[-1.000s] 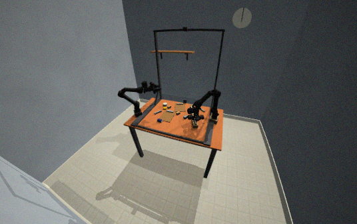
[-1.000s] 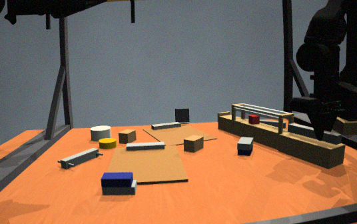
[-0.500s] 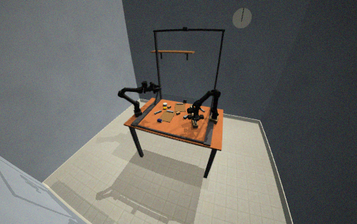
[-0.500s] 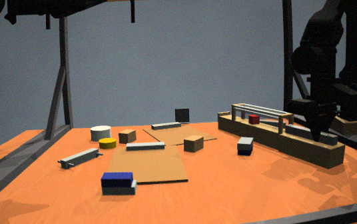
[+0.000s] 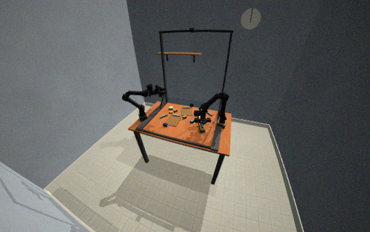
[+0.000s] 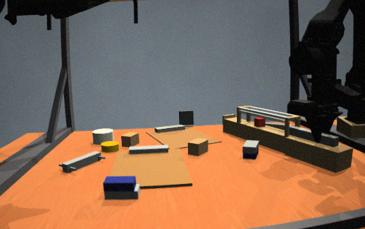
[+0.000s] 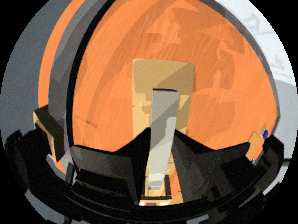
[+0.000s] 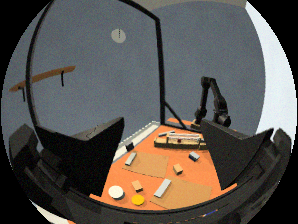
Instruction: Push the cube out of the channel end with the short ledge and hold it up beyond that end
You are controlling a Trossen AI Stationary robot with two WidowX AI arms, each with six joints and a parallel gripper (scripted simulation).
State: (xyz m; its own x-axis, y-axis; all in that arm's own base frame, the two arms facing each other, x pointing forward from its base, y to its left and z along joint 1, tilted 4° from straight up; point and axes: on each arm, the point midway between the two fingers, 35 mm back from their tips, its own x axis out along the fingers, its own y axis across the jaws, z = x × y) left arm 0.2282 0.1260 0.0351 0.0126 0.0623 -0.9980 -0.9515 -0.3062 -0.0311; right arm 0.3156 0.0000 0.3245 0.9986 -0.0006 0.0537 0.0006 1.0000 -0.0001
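Now: left hand 190 mm past the tan channel, 30 mm to the left of it and 30 mm above it. From my left hand the other things lie so: yellow disc: 300 mm behind, 460 mm to the right, 70 mm below; then pegged bar: 180 mm behind, 530 mm to the right, 70 mm below.
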